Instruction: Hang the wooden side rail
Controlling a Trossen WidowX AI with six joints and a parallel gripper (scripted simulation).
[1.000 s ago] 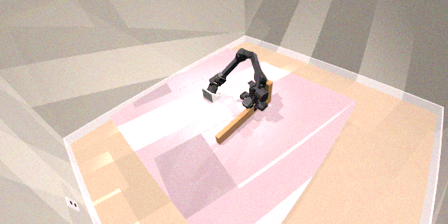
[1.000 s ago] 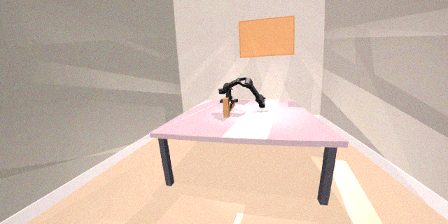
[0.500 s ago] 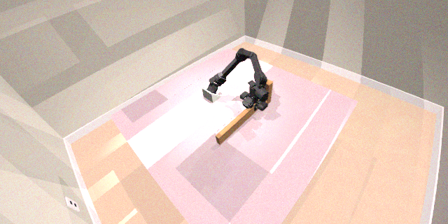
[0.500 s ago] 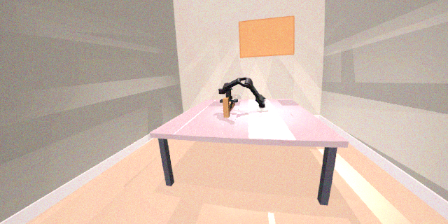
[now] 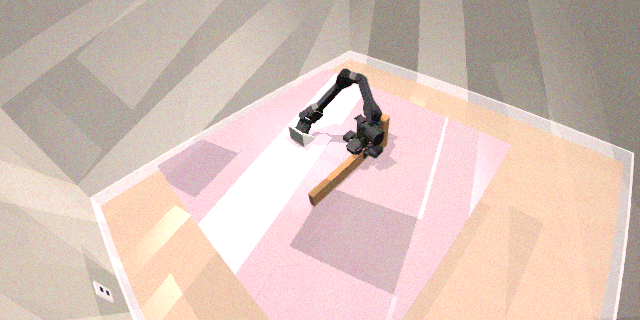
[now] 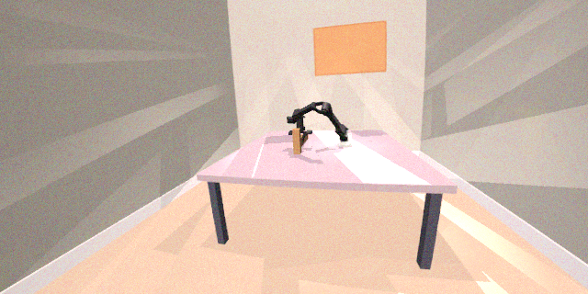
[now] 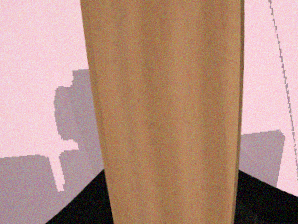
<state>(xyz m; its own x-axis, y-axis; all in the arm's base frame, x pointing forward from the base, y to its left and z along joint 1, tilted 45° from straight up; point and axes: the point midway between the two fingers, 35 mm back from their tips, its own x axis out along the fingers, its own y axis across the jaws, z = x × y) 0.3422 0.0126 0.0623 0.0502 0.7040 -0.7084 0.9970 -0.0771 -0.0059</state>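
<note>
My gripper tip is now 15 cm to the right of the wooden headboard post, 4 cm below it and 1 cm short of it.
</note>
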